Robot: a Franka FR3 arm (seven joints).
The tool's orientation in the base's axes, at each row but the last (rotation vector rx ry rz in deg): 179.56 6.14 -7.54; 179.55 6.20 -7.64; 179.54 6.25 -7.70; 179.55 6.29 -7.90; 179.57 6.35 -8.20; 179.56 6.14 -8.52; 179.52 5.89 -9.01; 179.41 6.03 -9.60; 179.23 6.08 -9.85; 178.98 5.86 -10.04; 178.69 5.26 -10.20; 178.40 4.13 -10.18; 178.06 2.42 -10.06
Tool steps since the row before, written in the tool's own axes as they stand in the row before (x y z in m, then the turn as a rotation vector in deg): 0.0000 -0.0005 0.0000 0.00 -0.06 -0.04; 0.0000 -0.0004 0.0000 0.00 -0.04 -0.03; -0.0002 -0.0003 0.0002 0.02 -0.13 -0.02; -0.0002 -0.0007 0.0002 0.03 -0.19 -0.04; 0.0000 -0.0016 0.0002 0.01 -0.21 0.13; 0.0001 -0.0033 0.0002 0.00 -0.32 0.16; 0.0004 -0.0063 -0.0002 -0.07 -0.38 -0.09; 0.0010 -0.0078 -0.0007 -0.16 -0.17 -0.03; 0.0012 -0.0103 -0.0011 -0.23 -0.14 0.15; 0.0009 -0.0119 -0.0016 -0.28 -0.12 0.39; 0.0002 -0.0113 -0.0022 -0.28 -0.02 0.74; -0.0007 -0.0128 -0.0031 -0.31 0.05 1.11; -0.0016 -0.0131 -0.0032 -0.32 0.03 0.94
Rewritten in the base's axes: 0.0000 0.0005 0.0000 0.00 0.06 0.04; 0.0000 0.0004 0.0000 0.00 0.04 0.03; -0.0002 0.0003 -0.0002 0.01 0.13 0.02; -0.0003 0.0007 -0.0002 0.02 0.19 0.04; -0.0001 0.0016 -0.0002 -0.02 0.21 -0.13; -0.0001 0.0033 -0.0002 -0.04 0.32 -0.16; 0.0000 0.0063 0.0002 -0.09 0.38 0.10; 0.0005 0.0079 0.0006 -0.17 0.16 0.05; 0.0006 0.0104 0.0009 -0.25 0.12 -0.12; 0.0003 0.0120 0.0014 -0.33 0.10 -0.36; -0.0002 0.0113 0.0020 -0.36 -0.01 -0.70; -0.0010 0.0128 0.0029 -0.43 -0.09 -1.07; -0.0016 0.0131 0.0030 -0.42 -0.07 -0.90
